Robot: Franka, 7 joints.
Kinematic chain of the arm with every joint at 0, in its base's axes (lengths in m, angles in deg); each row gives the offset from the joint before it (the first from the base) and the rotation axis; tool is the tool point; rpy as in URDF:
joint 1: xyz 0 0 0.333 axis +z
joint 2: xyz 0 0 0 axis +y
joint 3: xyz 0 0 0.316 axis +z
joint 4: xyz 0.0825 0 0 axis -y
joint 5: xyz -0.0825 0 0.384 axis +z
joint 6: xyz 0 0 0 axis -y
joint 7: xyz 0.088 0 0 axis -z
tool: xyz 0 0 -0.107 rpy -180 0 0
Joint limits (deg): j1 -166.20..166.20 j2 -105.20..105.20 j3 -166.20..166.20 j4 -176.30..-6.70 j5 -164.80..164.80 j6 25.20..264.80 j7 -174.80..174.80
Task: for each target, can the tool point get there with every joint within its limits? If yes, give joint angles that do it. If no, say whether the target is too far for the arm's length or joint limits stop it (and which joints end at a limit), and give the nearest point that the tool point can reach.
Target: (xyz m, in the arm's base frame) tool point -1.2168 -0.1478 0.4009
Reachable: no: too far | nearest point -0.8503 -0.1033 0.3805 | short by 0.370 m
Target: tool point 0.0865 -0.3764 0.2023
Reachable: yes | joints 18.10 -53.06 -95.75 -143.55 -60.47 94.92 84.69
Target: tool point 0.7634 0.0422 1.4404
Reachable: no: too far | nearest point 0.4867 0.0269 1.0390 | short by 0.488 m
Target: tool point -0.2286 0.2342 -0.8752
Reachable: no: too far | nearest point -0.2135 0.2187 -0.3603 | short by 0.515 m
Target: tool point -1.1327 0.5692 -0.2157
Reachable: no: too far | nearest point -0.7035 0.3535 -0.0078 | short by 0.523 m
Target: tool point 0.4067 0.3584 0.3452
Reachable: yes | joints 98.27 67.89 -90.73 -94.78 -129.87 235.54 -82.81
